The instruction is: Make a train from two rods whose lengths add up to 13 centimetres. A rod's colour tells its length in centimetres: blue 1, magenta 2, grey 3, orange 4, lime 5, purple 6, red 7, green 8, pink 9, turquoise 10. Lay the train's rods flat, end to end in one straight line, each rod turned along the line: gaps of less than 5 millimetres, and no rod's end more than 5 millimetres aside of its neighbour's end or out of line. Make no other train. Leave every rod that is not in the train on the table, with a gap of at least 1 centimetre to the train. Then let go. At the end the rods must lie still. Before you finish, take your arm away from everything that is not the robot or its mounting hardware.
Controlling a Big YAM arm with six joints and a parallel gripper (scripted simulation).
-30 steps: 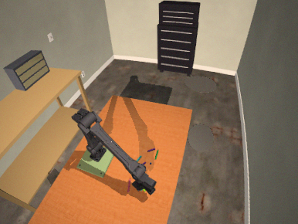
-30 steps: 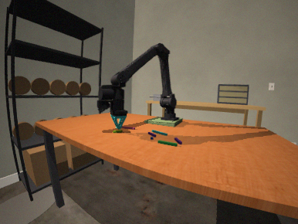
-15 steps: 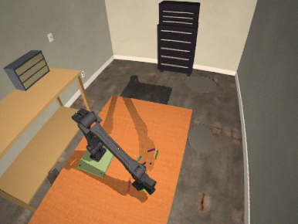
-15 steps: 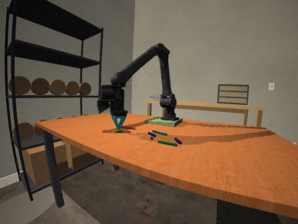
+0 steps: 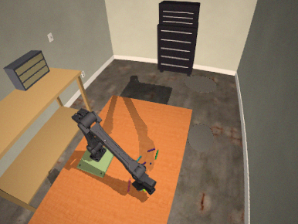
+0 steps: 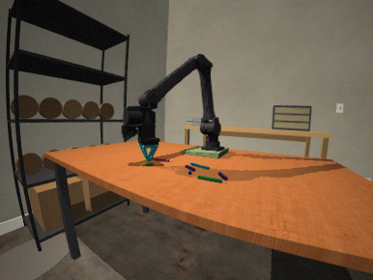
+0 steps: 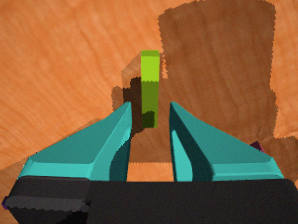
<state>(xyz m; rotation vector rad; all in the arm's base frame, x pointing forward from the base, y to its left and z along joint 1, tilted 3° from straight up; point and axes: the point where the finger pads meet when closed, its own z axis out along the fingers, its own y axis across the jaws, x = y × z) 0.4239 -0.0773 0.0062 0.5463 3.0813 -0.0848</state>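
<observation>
My gripper is now 2 cm above the lime rod. Round my hand: tiny blue rod 3 cm behind, 19 cm to the left, 2 cm below; then turquoise rod 13 cm behind, 17 cm to the left, 2 cm below; then pink rod 9 cm behind, 2 cm to the right, 2 cm below.
</observation>
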